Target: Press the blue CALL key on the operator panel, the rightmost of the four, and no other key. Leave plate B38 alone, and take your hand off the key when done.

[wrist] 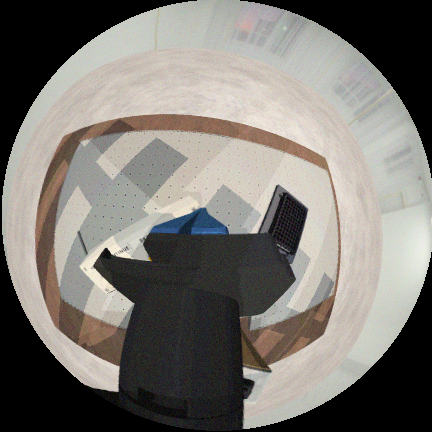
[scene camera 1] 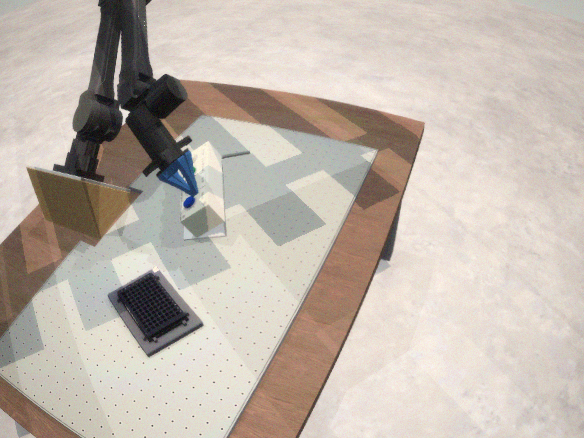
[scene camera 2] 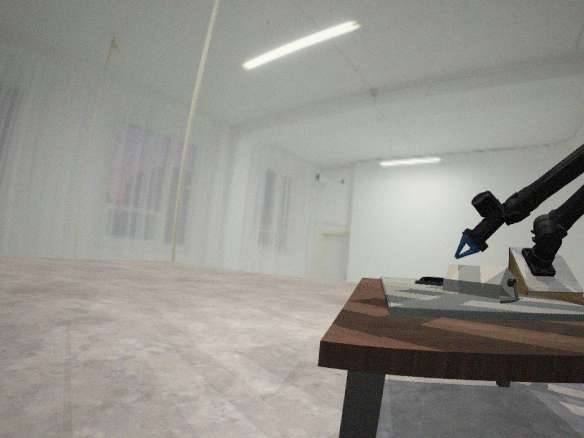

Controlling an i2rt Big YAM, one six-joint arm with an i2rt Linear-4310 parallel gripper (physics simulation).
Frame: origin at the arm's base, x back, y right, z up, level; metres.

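Seen in the pictures: gripper, between the fingertips: (wrist: 202, 212) (scene camera 1: 196, 194) (scene camera 2: 455, 257); arm's base, origin of its link: (scene camera 1: 77, 176) (scene camera 2: 537, 263).
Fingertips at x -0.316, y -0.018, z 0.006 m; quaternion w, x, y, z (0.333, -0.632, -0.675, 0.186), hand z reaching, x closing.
Offsets run from my fingertips to a thing's middle. "spot": to the spot under its first point. Level surfaces: height alone.
The operator panel @(dx +0.046, dy -0.096, dz -0.064 m) (scene camera 1: 216, 175) (scene camera 2: 470, 281) (wrist: 91, 267) is a pale box with a sloped key face. Its blue CALL key @(dx +0.031, dy -0.019, dz -0.042 m) (scene camera 1: 189, 202) shows at the panel's near end in scene camera 1; the gripper hides it in the wrist view. My gripper (scene camera 1: 195, 194) (scene camera 2: 457, 257) (wrist: 202, 212) is shut and empty, with blue fingers. Its tips overlap the edge of the blue key in scene camera 1, but scene camera 2 shows a gap between tips and panel. The fingers mostly hide the other keys. A black gridded plate @(dx +0.006, dy +0.207, dz -0.087 m) (scene camera 1: 152, 304) (wrist: 289, 222), seemingly B38, lies apart from the gripper.
The plate sits on a dark grey base @(spot: dx -0.081, dy +0.210, dz -0.094 m) (scene camera 1: 192, 325) on the perforated board @(dz -0.106 m) (scene camera 1: 240, 360). A tan wedge-shaped mount (scene camera 1: 75, 202) stands at the arm's base. A thin dark rod @(spot: dx +0.050, dy -0.273, dz -0.101 m) (scene camera 1: 236, 154) sticks out by the panel's far end. The wooden table @(dz -0.119 m) (scene camera 1: 320, 320) borders the board.
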